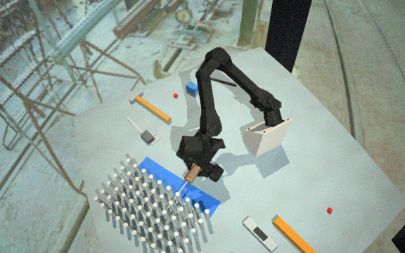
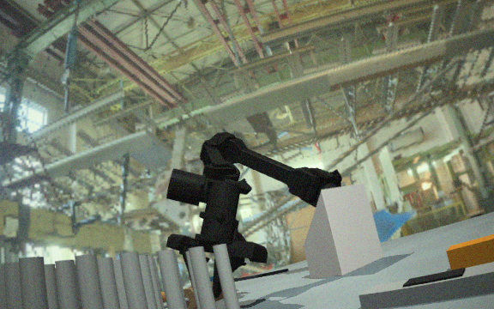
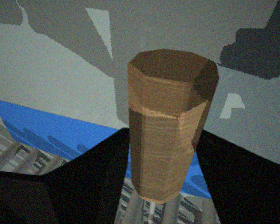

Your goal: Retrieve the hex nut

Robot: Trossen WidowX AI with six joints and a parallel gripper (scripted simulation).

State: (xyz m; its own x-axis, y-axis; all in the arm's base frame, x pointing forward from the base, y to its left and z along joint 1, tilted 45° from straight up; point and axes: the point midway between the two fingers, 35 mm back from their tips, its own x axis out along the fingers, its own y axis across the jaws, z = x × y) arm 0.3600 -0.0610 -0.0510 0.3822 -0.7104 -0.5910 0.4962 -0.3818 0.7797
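The blue taped strip is 90 mm ahead of my gripper tip, 30 mm below it and 10 mm to the left of it. From my gripper tip the other things lie so: orange bar: 440 mm to the left, 220 mm behind, 20 mm below; then blue block: 460 mm to the right, 200 mm behind, 10 mm below; then grey block: 350 mm to the left, 110 mm behind, 20 mm below.
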